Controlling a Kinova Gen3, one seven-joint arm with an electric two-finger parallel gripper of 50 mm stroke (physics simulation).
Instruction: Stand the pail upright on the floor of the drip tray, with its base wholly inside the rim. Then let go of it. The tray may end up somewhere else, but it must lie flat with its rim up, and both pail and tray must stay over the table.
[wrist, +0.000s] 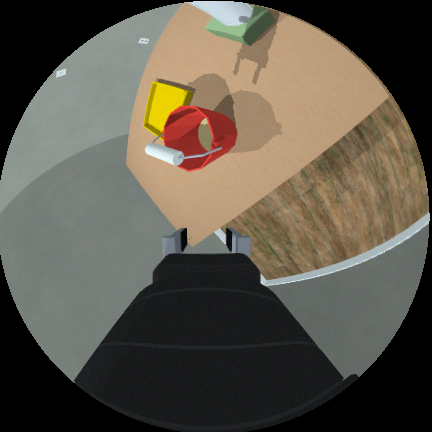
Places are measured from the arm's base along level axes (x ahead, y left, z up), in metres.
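Pixels of known places: gripper, fingertip midpoint: (206, 235).
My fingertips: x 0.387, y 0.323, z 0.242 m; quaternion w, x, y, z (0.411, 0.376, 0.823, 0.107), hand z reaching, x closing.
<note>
For each thing: its middle in the pictures, then the offset to it from my fingertips. Level surfaces: height alone.
- red pail, body centre: (193, 136) 0.013 m ahead, 0.203 m right, 0.188 m down
- yellow drip tray, body centre: (162, 110) 0.050 m ahead, 0.485 m right, 0.290 m down
- tan table, surface height: 0.304 m down
The red pail (227, 132) appears to stand upright on the table beside the tray, with its open mouth showing at the left and a pale olive patch visible inside. Its wall hides its base. Its wire bail with a white grip (164, 153) hangs out over the lower left of the rim. The yellow drip tray (166, 104) lies flat with its rim up, and the pail covers its lower right corner in the view. My gripper (206, 235) is open and empty, apart from the pail and below it in the view, in line with the table's corner.
The tan table (320, 75) carries a green block (232, 33) with the arm's white base at the top. Dark shadows fall right of the pail. The table's left edge is close to the tray. Grey floor and a brown patterned floor area (340, 200) show beyond the edges.
</note>
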